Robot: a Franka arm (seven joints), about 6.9 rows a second.
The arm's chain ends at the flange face. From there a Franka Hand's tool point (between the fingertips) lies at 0.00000 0.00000 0.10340 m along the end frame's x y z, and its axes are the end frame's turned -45 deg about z.
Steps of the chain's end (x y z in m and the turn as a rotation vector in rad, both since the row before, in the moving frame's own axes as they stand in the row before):
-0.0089, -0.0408, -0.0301, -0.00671, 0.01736, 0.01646
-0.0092, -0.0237, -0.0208, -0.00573, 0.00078, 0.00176
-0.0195, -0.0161, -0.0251, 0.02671, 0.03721, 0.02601
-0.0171, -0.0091, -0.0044, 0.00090, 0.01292, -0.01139
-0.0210, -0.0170, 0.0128, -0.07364, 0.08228, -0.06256
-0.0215, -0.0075, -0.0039, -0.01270, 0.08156, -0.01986
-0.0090, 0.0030, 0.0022, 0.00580, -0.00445, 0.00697
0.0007, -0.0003, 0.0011, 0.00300, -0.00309, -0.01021
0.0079, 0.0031, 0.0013, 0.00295, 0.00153, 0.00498
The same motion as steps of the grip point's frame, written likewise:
0.0233, -0.0334, -0.0301, -0.01702, 0.00753, 0.01646
0.0099, -0.0228, -0.0208, -0.00460, -0.00350, 0.00176
0.0023, -0.0243, -0.0252, -0.00742, 0.04520, 0.02601
-0.0046, -0.0177, -0.0044, -0.00850, 0.00977, -0.01139
-0.0018, -0.0155, 0.0122, -0.11025, 0.00611, -0.06256
-0.0048, -0.0137, -0.0043, -0.06665, 0.04869, -0.01986
-0.0084, -0.0050, 0.0022, 0.00725, 0.00095, 0.00697
0.0007, -0.0002, 0.0011, 0.00431, -0.00006, -0.01021
0.0037, 0.0077, 0.0013, 0.00100, 0.00317, 0.00498

